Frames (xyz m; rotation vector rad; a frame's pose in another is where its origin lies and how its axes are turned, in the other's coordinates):
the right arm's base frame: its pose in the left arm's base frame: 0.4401 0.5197 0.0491 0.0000 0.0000 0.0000
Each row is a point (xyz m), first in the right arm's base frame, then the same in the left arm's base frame.
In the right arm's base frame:
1: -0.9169 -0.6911 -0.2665
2: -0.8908 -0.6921 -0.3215
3: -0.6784 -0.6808 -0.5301
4: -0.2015 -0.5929 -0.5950
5: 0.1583 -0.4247 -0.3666
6: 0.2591 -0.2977 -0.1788
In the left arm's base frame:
1: -0.4768 -0.1714 -0.2174
2: -0.4507 -0.1724 -0.2724
3: -0.2383 -0.1611 -0.4810
4: 0.2386 -0.0732 -0.5459
5: 0.5984 0.0950 -0.3175
6: 0.6992 0.2220 -0.1297

